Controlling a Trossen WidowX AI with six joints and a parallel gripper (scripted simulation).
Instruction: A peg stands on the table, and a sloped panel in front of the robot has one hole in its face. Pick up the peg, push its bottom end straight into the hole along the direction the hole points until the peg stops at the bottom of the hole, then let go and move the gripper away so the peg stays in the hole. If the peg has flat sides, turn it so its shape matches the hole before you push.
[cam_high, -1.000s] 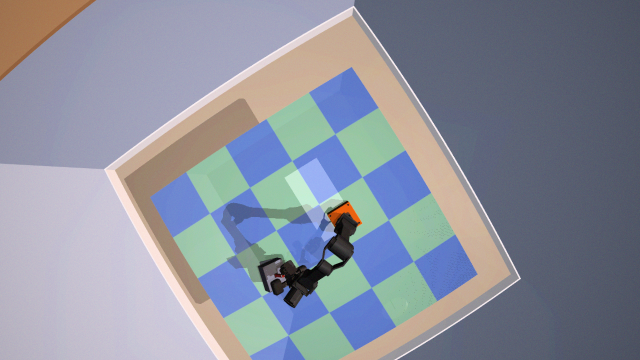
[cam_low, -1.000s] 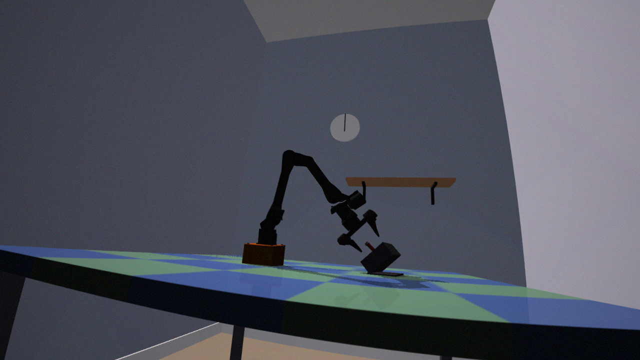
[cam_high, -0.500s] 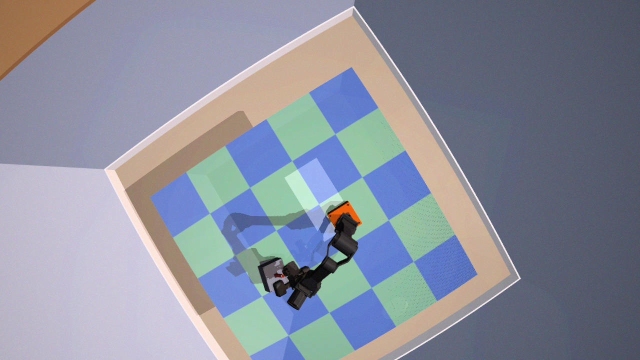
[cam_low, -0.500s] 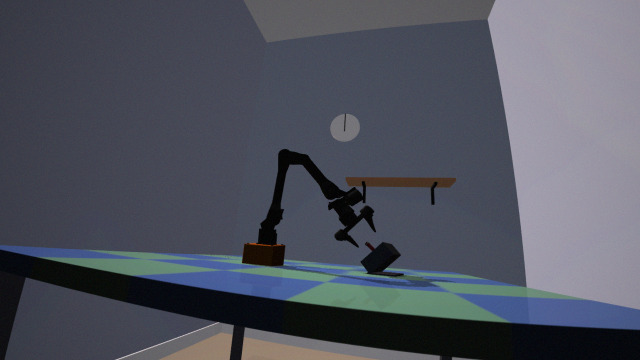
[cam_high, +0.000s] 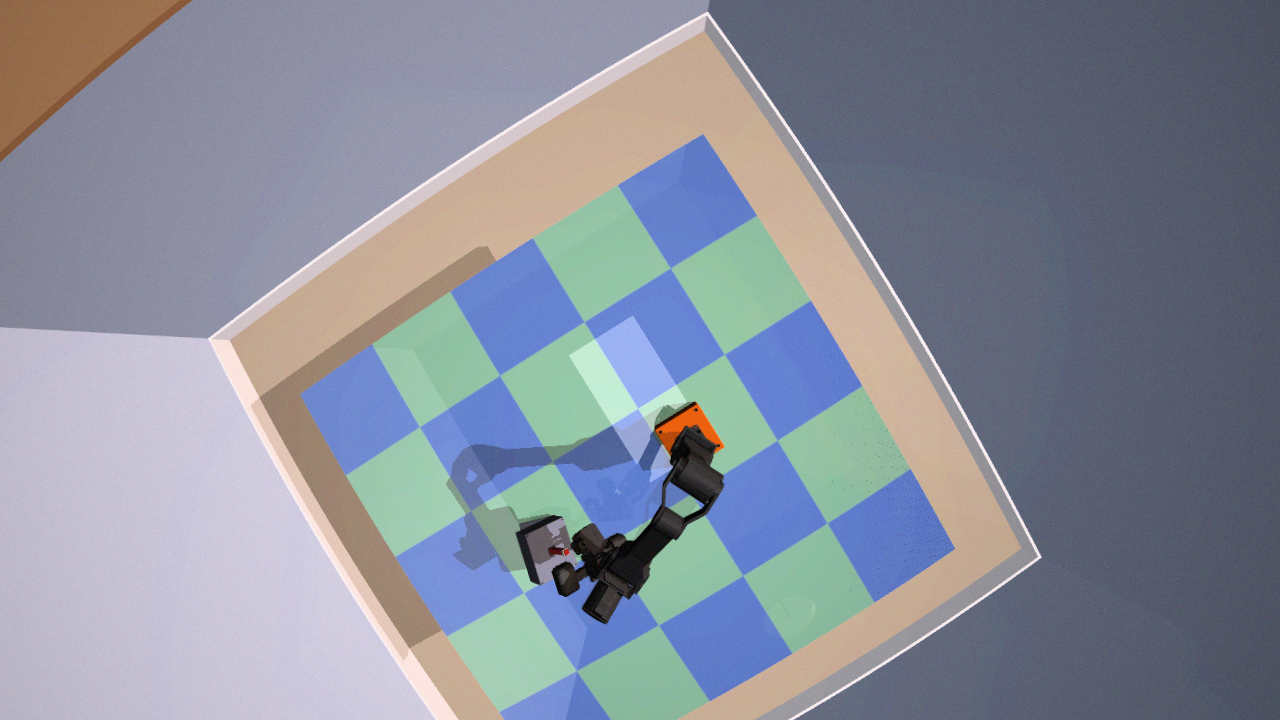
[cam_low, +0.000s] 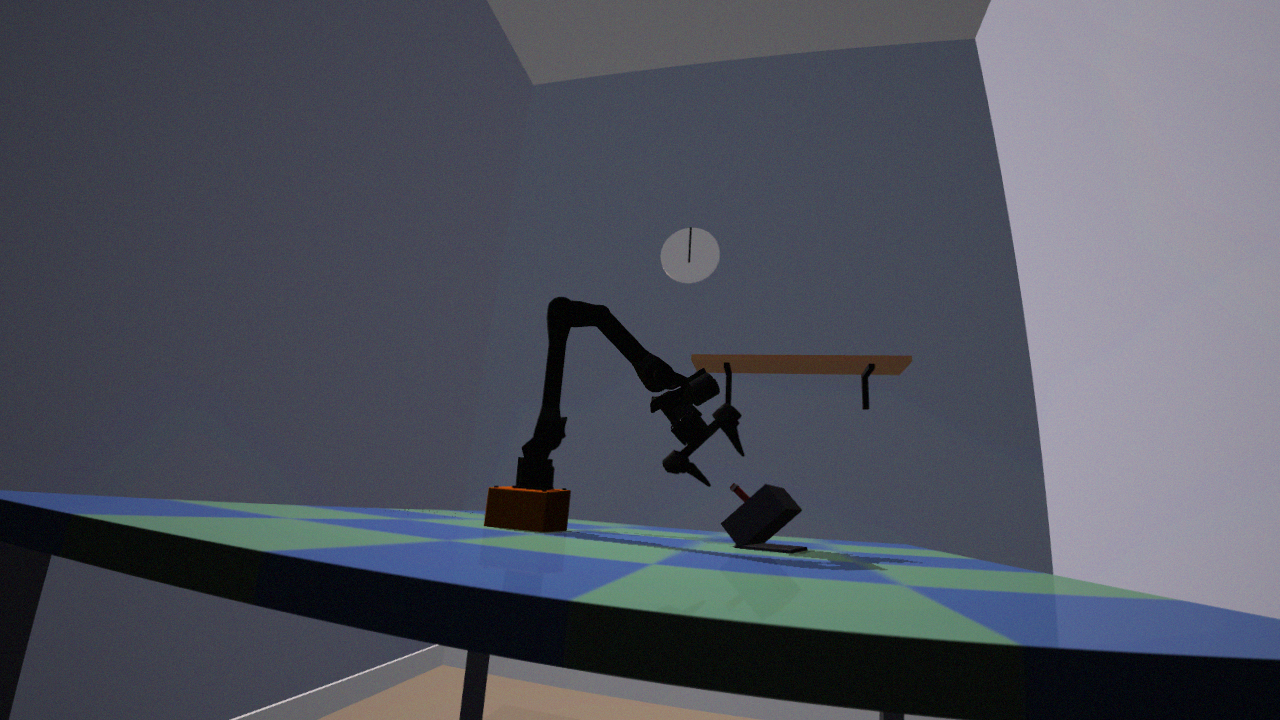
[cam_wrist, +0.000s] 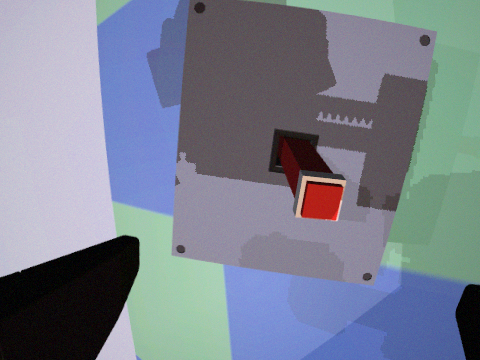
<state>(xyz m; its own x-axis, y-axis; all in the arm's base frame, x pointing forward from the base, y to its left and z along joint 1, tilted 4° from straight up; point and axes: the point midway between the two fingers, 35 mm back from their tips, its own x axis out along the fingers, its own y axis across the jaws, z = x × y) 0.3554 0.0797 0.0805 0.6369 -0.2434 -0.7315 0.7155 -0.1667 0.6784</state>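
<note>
The red square peg lies 30 mm ahead of my gripper tip, 20 mm to the right of it and 40 mm below it. From my gripper tip the other things lie so: grey sloped panel (70 mm ahead, 30 mm to the right, 80 mm below); flat plate (90 mm ahead, 40 mm to the right, 140 mm below).
</note>
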